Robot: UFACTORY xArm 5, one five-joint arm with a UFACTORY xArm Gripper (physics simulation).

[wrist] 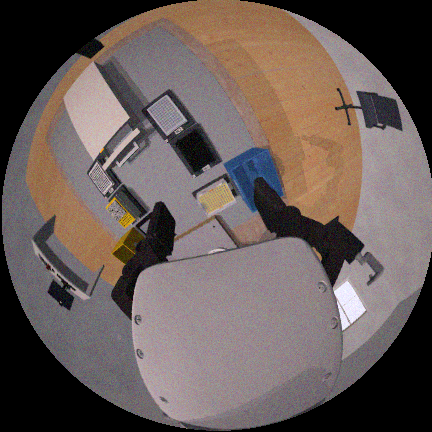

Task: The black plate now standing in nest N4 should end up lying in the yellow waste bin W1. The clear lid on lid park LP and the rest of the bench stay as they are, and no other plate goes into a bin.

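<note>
The black plate lies flat in its dark nest, between a white plate's nest and the blue bin; the nest label is too blurred to read surely. The yellow waste bin is at the lower left, partly hidden behind the left finger. A dark frame, apparently the lid park, is mostly covered by that finger; the clear lid cannot be made out. My gripper is open and empty, its fingers wide apart above the bench. The black plate is beyond the fingertips, up the view, and not between them.
A yellow-dotted plate shows between and beyond the fingertips. A blue bin stands close to the right fingertip. A white plate sits beyond the black one. A beige instrument, a white-gridded plate and a yellow plate are at left.
</note>
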